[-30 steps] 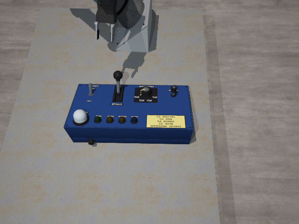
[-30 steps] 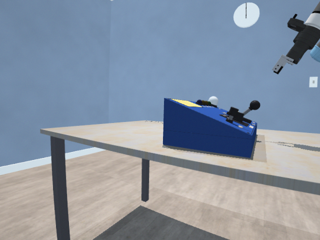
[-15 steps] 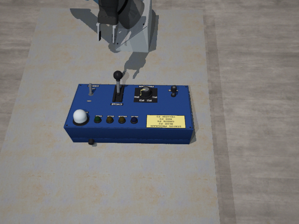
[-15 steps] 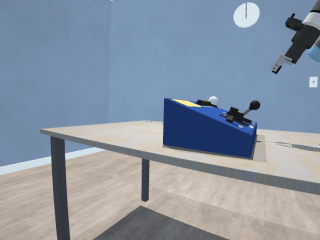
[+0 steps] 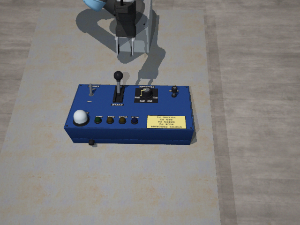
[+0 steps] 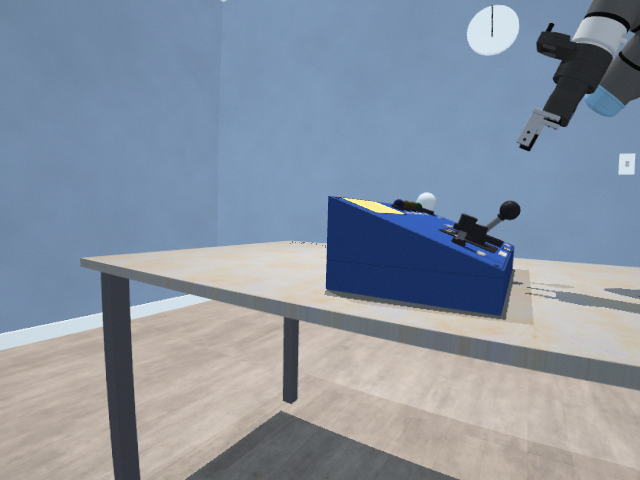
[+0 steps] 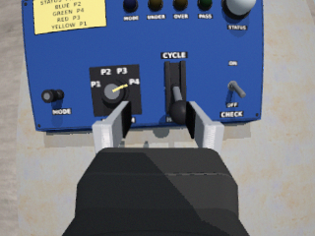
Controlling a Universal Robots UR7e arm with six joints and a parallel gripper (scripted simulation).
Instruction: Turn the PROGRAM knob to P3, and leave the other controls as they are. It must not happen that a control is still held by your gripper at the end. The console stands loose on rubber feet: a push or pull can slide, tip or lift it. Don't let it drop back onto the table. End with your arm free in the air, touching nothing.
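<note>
Now: hand 18 cm above the black program knob, 8 cm short of it and 7 cm to the right of it. Also, from my hand: ball-topped lever (16 cm below, 6 cm ahead, 4 cm to the right); then blue console (20 cm below, 11 cm ahead, 3 cm to the left); then toggle switch (18 cm below, 15 cm to the right, 9 cm ahead).
</note>
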